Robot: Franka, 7 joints.
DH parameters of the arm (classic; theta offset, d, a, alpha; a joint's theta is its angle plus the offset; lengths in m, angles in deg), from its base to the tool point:
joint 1: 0 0.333 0 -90
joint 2: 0 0 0 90
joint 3: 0 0.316 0.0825 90
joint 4: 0 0 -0.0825 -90
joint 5: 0 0.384 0 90
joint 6: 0 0 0.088 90
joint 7: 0 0.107 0 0
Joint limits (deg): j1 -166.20..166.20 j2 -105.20..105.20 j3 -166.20..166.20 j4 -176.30..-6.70 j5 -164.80..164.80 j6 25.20..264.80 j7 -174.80..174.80
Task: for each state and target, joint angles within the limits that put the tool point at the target. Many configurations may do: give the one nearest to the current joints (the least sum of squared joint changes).
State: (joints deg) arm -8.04 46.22 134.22 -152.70 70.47 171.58 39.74
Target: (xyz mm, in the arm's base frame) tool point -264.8 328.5 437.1
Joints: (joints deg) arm 1.32 37.14 136.84 -150.39 69.46 168.52 39.74
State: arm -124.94 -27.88 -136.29 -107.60 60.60 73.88 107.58
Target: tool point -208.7 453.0 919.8
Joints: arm -121.71 -4.51 -130.84 -59.07 73.50 92.54 107.58
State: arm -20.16 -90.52 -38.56 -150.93 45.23 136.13 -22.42
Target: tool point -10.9 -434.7 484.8
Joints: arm -12.26 -81.72 -68.43 -144.70 45.50 144.29 -22.42
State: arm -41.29 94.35 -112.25 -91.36 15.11 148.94 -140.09
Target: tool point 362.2 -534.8 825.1
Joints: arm -22.94 77.85 -135.12 -66.08 15.94 155.87 -140.09
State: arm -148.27 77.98 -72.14 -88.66 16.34 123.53 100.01
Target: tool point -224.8 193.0 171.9
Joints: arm -126.16 66.43 -69.18 -145.87 12.84 88.26 100.01
